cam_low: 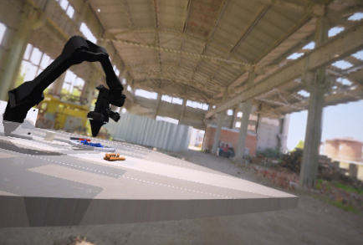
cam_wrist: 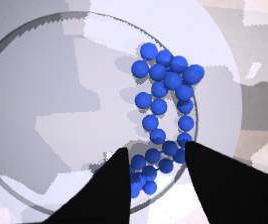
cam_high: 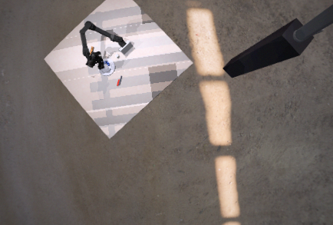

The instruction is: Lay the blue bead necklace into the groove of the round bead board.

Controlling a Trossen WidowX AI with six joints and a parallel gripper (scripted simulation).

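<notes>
Now: the round white bead board 40 mm to the left of my gripper tip, 40 mm below it and 20 mm ahead of it. Round my gripper tip: small white block (160 mm behind, 50 mm to the left, 30 mm below); red pen-like object (270 mm to the left, 40 mm below, 30 mm ahead).
</notes>
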